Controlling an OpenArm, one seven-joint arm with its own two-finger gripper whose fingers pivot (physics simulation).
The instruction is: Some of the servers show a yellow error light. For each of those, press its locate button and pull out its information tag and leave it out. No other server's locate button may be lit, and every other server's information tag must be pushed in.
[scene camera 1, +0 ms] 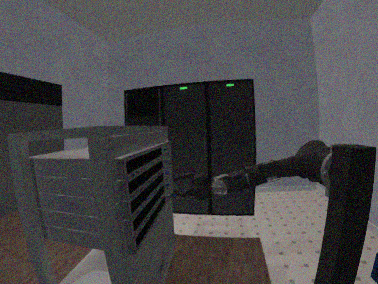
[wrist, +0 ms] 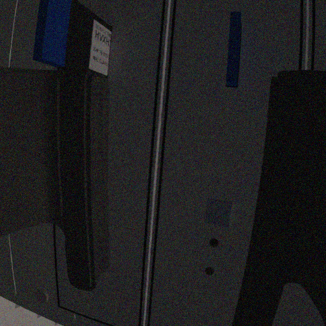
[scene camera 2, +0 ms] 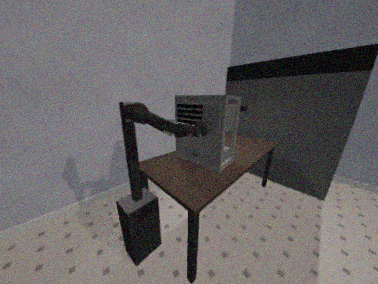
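The grey rack of servers [scene camera 1: 103, 150] [scene camera 2: 212, 142] stands on the table. In the wrist view, a pulled-out information tag with a blue end [wrist: 52, 30] and white label [wrist: 100, 49] sticks out at upper left, beside the left finger. On the neighbouring server, right of a bright seam, a narrow blue tag end [wrist: 233, 50] lies close to the front. Below it are an unlit, faintly blue locate button [wrist: 218, 212] and two dark lights [wrist: 214, 242] [wrist: 209, 271]. My gripper [scene camera 1: 176, 186] [scene camera 2: 203, 129] [wrist: 179, 195] is partly open and empty before the servers. The left finger may hide that server's lights and button.
The brown table [scene camera 1: 220, 257] [scene camera 2: 192, 185] extends around the rack. Behind stands a black cabinet [scene camera 1: 232, 135] with green lights on top. The arm reaches in from its dark column [scene camera 1: 347, 210] [scene camera 2: 131, 160], which stands on a pedestal [scene camera 2: 140, 227] beside the table.
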